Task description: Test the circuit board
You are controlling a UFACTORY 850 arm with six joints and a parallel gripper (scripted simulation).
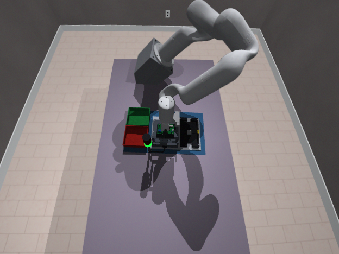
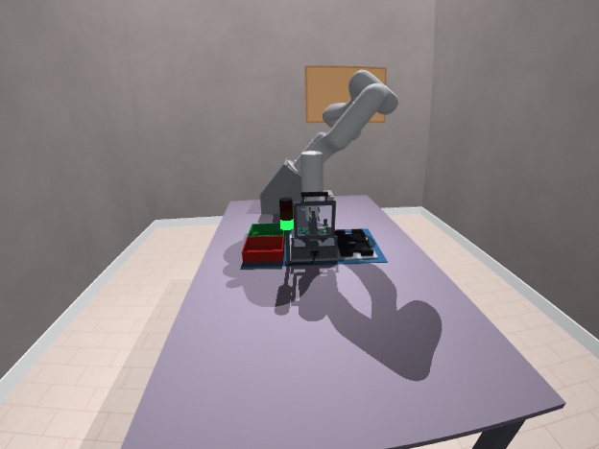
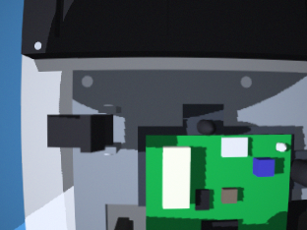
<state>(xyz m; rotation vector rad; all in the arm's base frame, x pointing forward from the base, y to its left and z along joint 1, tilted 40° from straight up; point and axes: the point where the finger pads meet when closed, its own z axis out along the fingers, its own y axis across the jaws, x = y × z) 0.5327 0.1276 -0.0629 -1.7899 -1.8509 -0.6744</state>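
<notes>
The green circuit board is 1 cm below my hand. From my hand the other things lie so: clear lid: 12 cm ahead, 10 cm above; red bin: 5 cm ahead, 20 cm to the right, 7 cm below; tester nest: 1 cm ahead, 1 cm to the left, 1 cm below.
</notes>
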